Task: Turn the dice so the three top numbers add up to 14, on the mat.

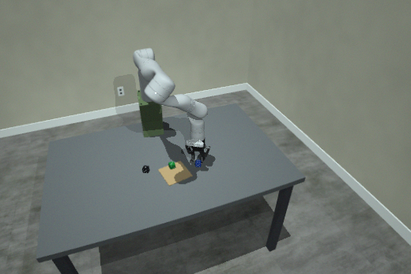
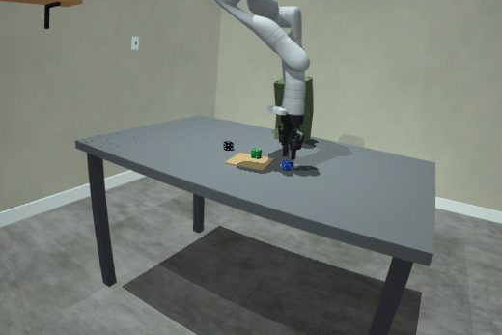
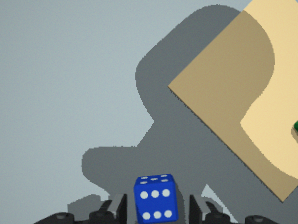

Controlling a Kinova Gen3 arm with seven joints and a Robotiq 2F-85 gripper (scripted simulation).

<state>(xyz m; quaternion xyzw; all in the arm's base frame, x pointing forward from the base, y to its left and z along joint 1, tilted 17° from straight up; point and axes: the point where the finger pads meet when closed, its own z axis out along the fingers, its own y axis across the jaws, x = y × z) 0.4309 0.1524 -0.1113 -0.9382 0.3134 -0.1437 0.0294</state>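
Right now my hand is 4 cm above the blue die. Round my hand: tan mat: 14 cm to the right, 5 cm below, 1 cm ahead; then black die: 28 cm to the right, 7 cm behind, 4 cm below; then green die: 14 cm to the right, 4 cm below, 4 cm behind.
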